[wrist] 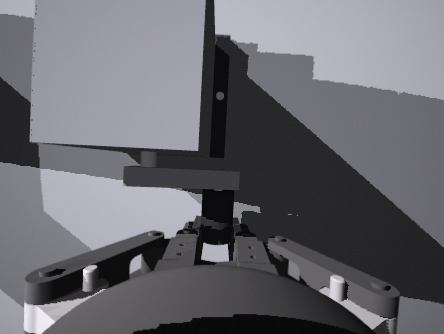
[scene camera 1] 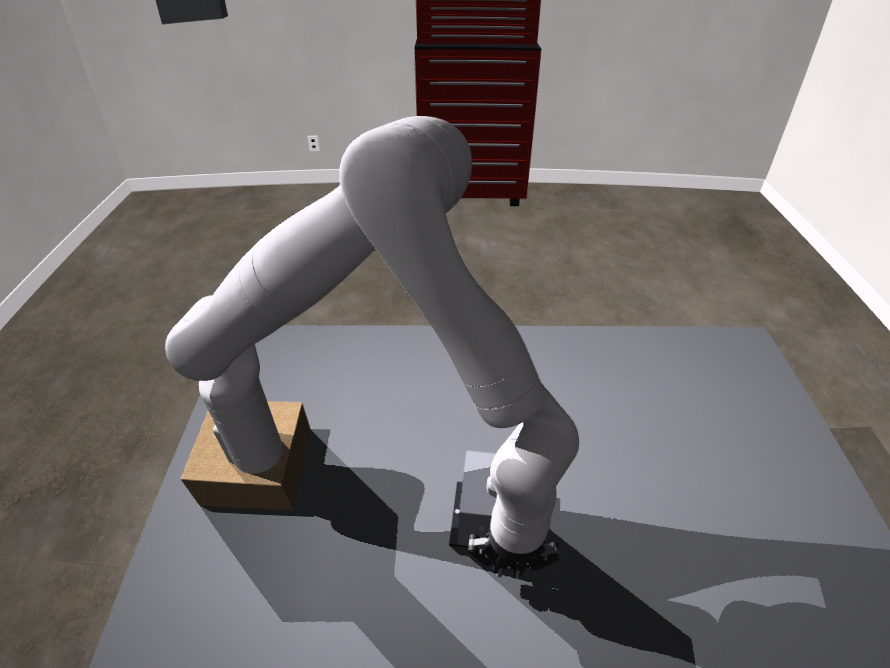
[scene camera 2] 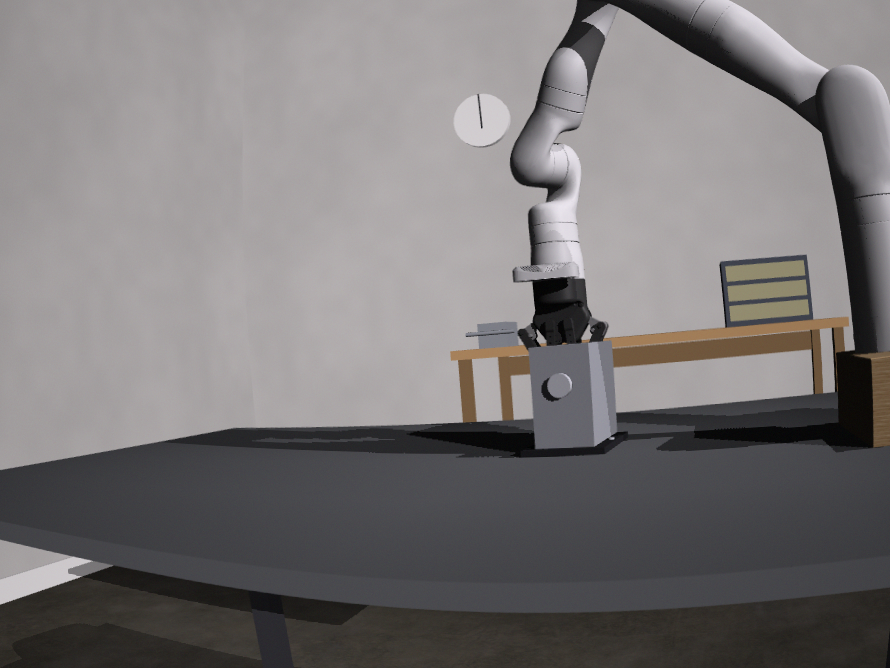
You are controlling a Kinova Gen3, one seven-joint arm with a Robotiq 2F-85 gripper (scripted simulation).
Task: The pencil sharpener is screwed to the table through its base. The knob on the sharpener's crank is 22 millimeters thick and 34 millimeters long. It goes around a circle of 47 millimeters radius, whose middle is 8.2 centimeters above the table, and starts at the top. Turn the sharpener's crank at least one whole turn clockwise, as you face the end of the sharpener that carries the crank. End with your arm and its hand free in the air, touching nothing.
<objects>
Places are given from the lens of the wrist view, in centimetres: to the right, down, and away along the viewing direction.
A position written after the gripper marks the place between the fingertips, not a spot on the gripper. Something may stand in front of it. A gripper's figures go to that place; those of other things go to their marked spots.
gripper (wrist: 216, 228): 0, 5, 16
sharpener crank (wrist: 218, 186): 0, 1, 13
</objects>
